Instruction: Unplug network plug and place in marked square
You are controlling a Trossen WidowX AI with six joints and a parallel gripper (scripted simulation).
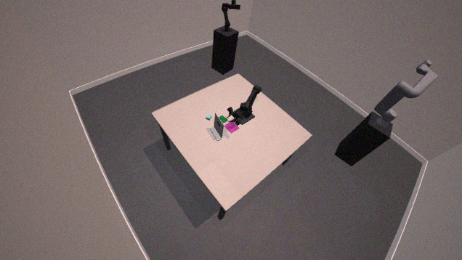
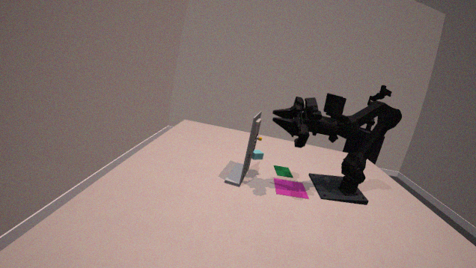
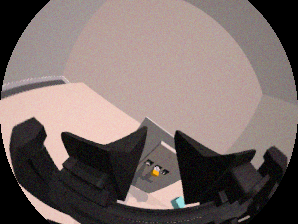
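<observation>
My gripper tip is now 20 mm short of the plug, 70 mm to the left of it and 90 mm above it. The rest, counted from my gripper tip: grey upright panel: 40 mm ahead, 70 mm to the right, 150 mm below; then magenta square: 140 mm behind, 20 mm to the right, 250 mm below.
</observation>
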